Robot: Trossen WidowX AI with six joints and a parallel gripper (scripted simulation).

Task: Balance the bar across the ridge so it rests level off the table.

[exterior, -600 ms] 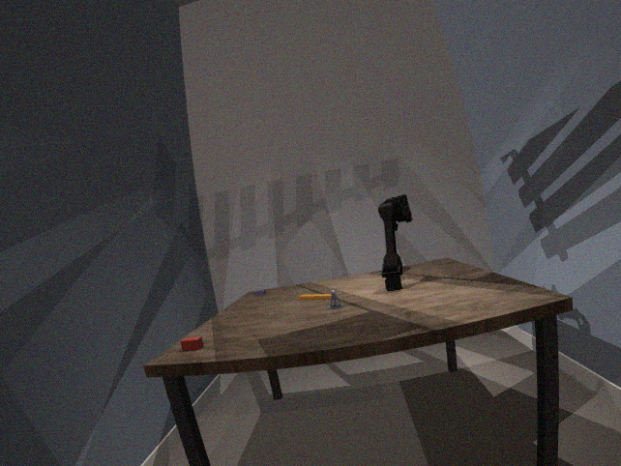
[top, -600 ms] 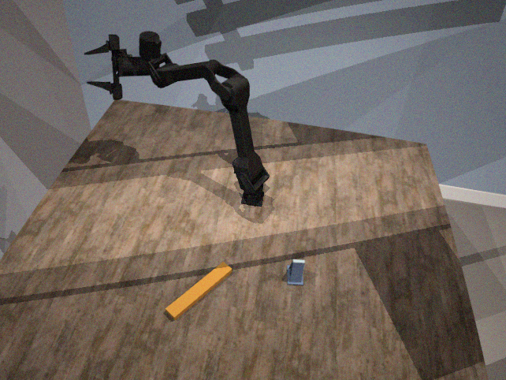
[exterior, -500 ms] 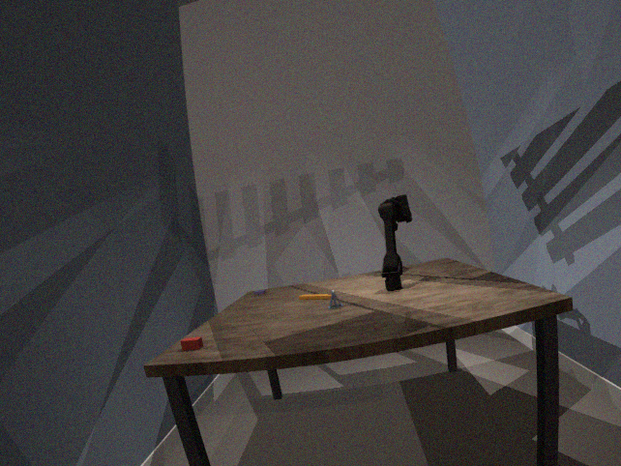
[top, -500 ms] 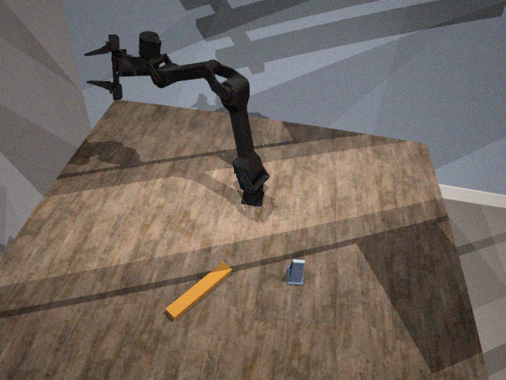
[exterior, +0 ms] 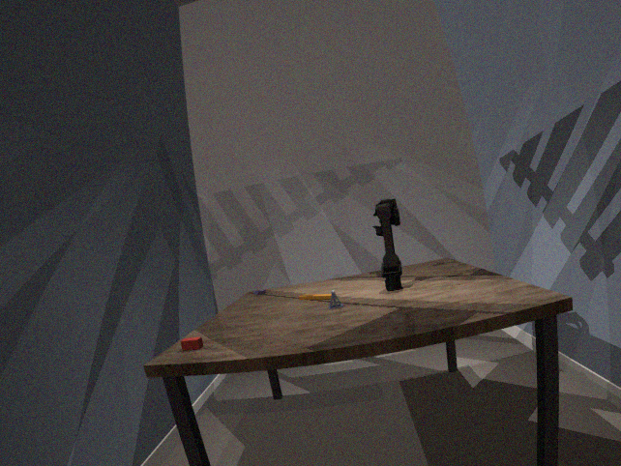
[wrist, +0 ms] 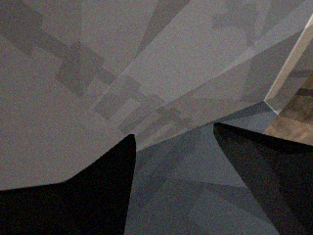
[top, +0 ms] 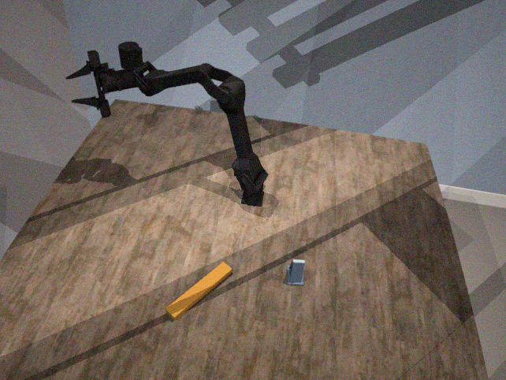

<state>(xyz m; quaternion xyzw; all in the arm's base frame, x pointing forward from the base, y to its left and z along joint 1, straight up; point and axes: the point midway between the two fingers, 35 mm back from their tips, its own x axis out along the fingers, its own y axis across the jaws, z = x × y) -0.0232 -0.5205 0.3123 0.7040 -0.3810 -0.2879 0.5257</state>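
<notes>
Right now my gripper tip is 36 cm short of the yellow bar, 46 cm to the right of it and 30 cm above it. From my gripper tip the other things lie so: red block (74 cm ahead, 105 cm to the left, 30 cm below); blue-violet piece (74 cm ahead, 5 cm to the left, 30 cm below).
</notes>
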